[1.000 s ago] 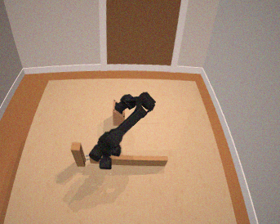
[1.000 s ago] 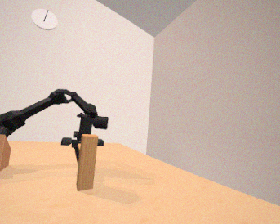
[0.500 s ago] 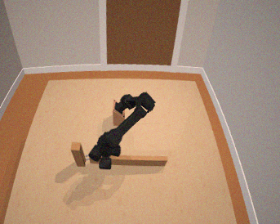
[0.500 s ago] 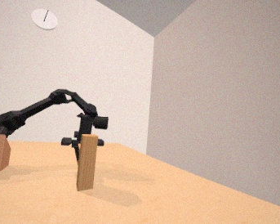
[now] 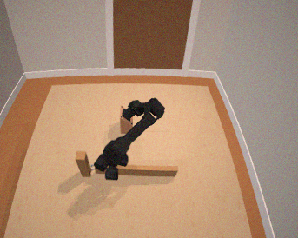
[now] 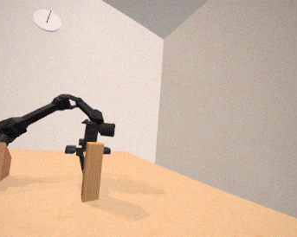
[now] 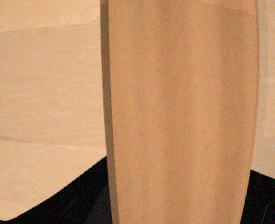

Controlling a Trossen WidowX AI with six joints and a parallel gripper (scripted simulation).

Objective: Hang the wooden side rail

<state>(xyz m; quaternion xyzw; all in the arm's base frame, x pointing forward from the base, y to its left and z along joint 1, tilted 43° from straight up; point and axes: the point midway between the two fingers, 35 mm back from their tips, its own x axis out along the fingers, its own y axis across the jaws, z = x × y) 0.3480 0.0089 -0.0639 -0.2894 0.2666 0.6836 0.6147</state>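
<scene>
My gripper tip is 10 mm short of the headboard post, 150 mm to the left of it and 40 mm below it.
</scene>
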